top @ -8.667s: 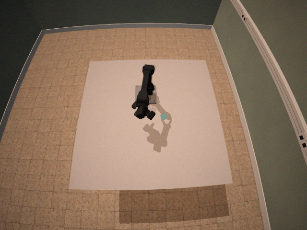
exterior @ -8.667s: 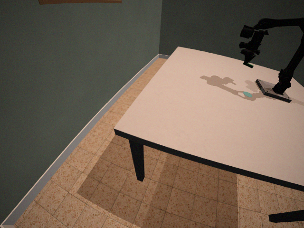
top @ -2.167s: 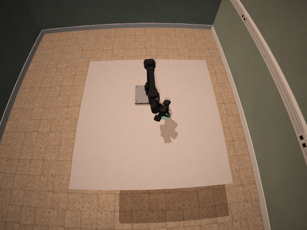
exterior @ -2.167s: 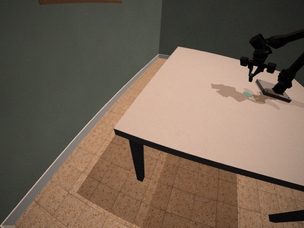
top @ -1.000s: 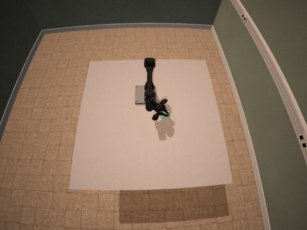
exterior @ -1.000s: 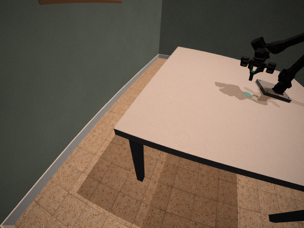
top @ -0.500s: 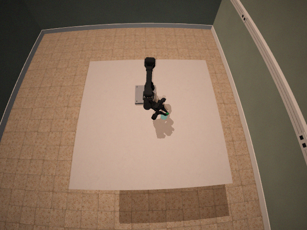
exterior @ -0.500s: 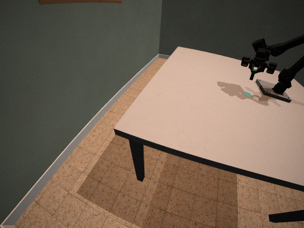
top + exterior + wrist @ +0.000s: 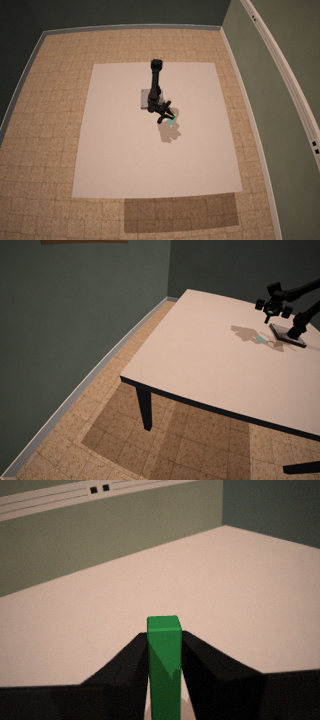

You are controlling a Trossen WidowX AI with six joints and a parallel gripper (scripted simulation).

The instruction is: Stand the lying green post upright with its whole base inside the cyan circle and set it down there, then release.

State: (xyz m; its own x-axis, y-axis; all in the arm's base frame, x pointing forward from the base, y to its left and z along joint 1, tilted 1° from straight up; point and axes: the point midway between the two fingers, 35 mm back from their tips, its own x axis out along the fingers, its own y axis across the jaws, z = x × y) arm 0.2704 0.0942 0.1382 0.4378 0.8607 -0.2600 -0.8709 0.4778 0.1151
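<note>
Right now my hand is 20 mm past the cyan circle, 20 mm to the right of it and 160 mm above it. From my hand the other things lie so: green post (10 mm ahead, 20 mm to the left, 30 mm below).
</note>
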